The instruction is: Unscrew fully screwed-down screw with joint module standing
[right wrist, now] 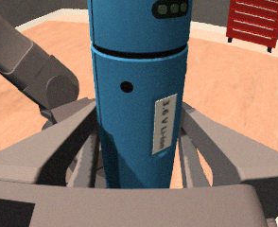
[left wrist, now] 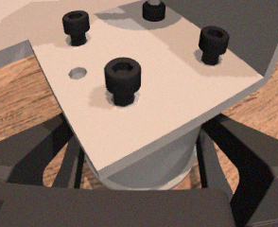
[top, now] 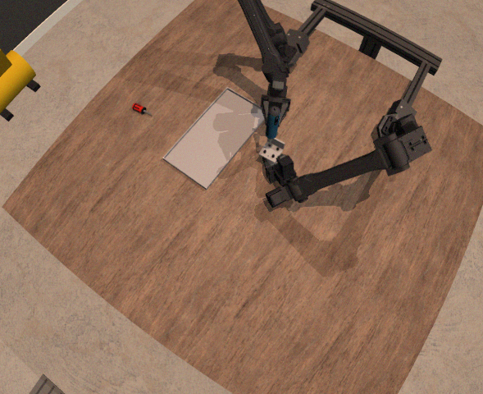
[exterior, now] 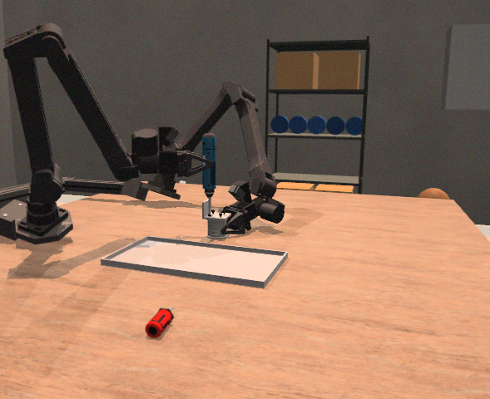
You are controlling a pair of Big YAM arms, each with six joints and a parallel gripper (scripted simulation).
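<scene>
The joint module lies 1 cm above my left hand. The rest, counted from my left hand: shallow grey tray: 6 cm ahead, 22 cm to the right, 2 cm below; then pale l-shaped bracket: 5 cm above; then red manual screwdriver: 18 cm ahead, 55 cm to the right, 1 cm below.
</scene>
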